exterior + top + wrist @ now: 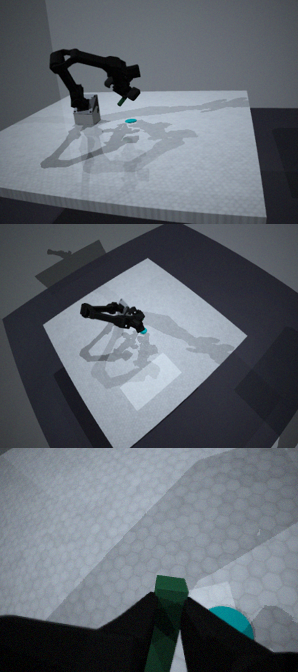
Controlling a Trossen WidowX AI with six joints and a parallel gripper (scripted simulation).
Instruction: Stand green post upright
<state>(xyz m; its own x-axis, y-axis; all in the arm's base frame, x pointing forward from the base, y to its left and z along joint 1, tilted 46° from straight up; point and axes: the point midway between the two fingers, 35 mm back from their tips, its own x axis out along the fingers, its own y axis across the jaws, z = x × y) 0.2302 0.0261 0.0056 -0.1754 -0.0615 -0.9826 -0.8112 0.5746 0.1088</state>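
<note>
Right now my gripper tip is 120 mm above the cyan circle, 20 mm to the left of it and 20 mm short of it. From my gripper tip the other things lie so: green post: 10 mm to the right, 10 mm below, 10 mm behind.
</note>
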